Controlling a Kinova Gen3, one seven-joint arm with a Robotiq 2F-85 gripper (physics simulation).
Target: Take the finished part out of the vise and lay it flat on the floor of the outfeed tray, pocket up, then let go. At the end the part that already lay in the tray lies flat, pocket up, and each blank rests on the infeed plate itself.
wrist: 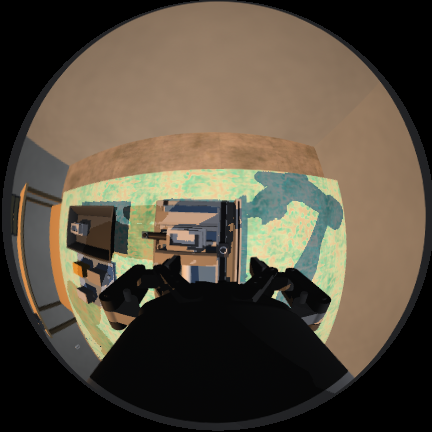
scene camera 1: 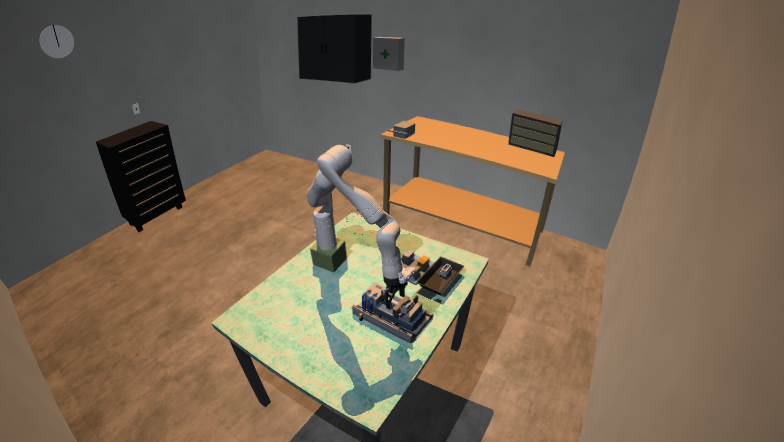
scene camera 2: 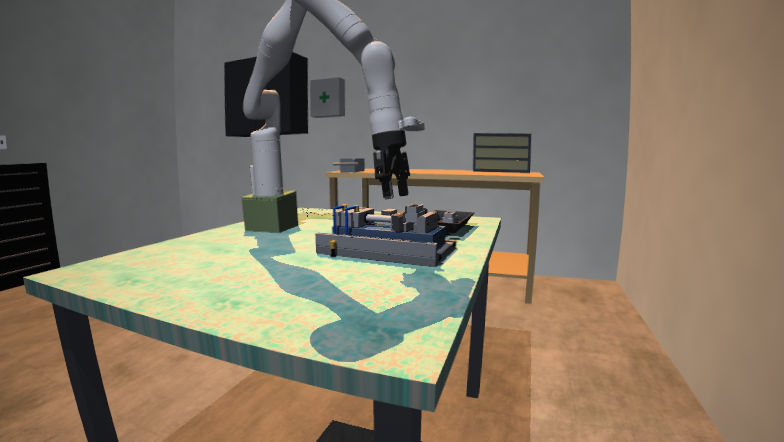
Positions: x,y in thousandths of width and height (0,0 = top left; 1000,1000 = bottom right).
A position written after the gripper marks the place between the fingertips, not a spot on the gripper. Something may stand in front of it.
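Observation:
The gripper (scene camera 2: 506,447) is visible, and the wrist view shows the gripper too (wrist: 497,610). Also present: a grey rail (scene camera 2: 518,560).

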